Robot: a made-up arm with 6 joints. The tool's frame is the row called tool.
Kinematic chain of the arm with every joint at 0, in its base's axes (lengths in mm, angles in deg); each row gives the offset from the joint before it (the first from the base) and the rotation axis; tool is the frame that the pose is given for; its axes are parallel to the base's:
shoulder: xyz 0 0 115 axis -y
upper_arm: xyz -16 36 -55 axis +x
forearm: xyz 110 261 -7 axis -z
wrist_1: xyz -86 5 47 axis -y
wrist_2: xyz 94 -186 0 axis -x
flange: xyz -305 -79 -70 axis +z
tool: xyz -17 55 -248
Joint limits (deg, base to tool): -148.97..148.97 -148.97..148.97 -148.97..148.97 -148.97..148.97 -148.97..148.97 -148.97..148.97
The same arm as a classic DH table. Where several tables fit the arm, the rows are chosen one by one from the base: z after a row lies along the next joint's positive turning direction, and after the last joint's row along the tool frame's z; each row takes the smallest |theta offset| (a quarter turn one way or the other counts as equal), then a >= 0, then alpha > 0; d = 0 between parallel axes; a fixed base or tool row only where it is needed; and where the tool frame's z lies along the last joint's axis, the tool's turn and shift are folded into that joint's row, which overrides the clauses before.
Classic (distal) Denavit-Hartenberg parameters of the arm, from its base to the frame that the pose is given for. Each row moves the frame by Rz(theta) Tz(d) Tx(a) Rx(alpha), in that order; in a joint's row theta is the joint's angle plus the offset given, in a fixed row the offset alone. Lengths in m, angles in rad.
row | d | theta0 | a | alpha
base (fixed) | 0.1150 | 0.0000 | 0.0000 | 1.5708
shoulder | -0.0360 | -1.5708 | 0.0550 | -1.5708
upper_arm | 0.0940 | 1.5708 | 0.2610 | 1.5708
forearm | -0.0400 | -1.5708 | 0.0860 | 1.5708
wrist_1 | 0.1810 | 1.5708 | 0.0000 | 1.5708
wrist_2 | 0.2110 | 1.5708 | 0.0790 | -1.5708
flange | 0.0000 | 0.2998 | -0.0576 | 0.0000
tool (fixed) | -0.3180 | 1.2710 | 0.0000 | 0.0000
Joint limits (rad, base to tool): -2.6000..2.6000 -2.6000..2.6000 -2.6000..2.6000 -2.6000..2.6000 -2.6000..2.6000 -2.6000..2.6000

